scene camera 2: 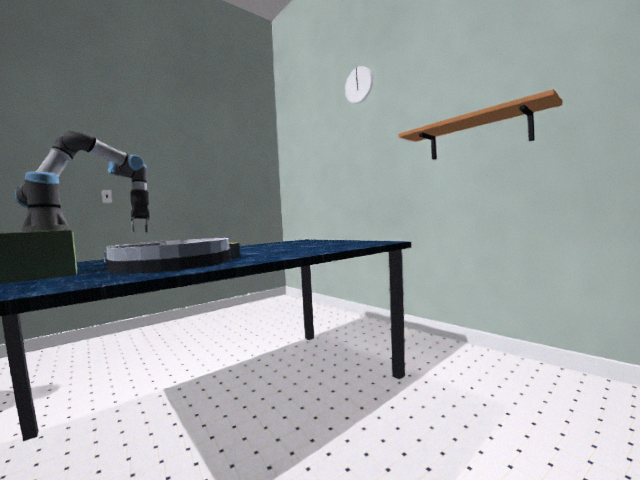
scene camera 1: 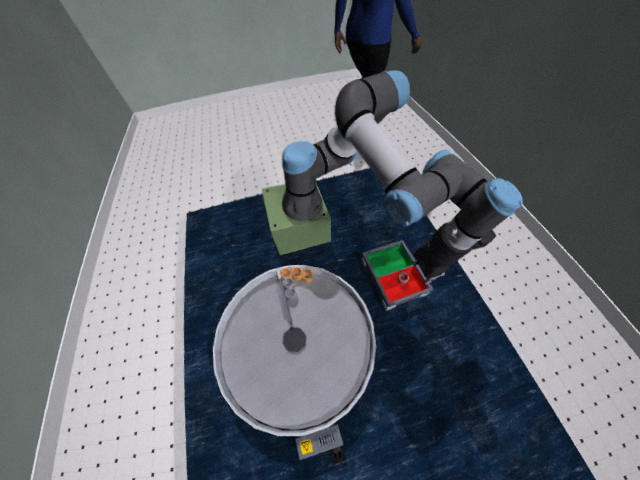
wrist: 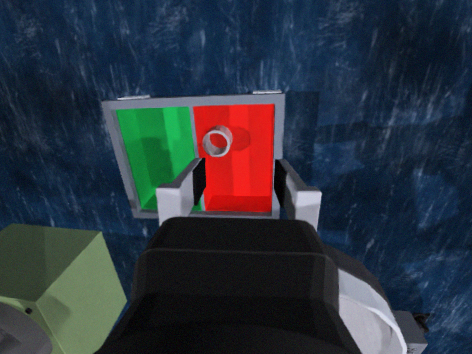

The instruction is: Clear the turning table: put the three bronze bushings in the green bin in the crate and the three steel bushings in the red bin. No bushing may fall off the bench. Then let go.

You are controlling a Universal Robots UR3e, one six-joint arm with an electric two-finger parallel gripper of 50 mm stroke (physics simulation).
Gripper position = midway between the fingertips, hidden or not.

Observation:
In view: my gripper (scene camera 1: 421,272), a grey turning table (scene camera 1: 289,368) and a crate (scene camera 1: 384,264).
My gripper shows as well in the wrist view (wrist: 239,173). The grey turning table shows as well in scene camera 2 (scene camera 2: 159,256). The crate is seen too in the wrist view (wrist: 154,138).

